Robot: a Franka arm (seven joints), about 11 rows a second.
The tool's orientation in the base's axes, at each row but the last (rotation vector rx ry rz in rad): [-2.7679 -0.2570 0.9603]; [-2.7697 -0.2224 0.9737]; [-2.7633 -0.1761 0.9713]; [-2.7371 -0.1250 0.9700]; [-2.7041 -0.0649 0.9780]
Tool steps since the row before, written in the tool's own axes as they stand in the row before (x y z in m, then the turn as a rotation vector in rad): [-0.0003 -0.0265 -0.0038 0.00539 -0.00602 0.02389]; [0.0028 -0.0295 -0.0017 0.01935 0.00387 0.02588]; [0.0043 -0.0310 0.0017 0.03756 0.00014 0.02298]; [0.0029 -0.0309 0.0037 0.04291 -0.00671 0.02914]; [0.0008 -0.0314 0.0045 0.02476 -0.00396 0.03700]
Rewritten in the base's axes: [-0.0004 0.0250 0.0096 -0.01137 0.01017 -0.02008]; [0.0010 0.0289 0.0065 -0.00110 0.00372 -0.03231]; [0.0009 0.0312 0.0033 0.01470 0.01017 -0.04024]; [-0.0001 0.0311 0.0031 0.01496 0.01883 -0.04645]; [-0.0007 0.0314 0.0044 -0.00416 0.01562 -0.04167]
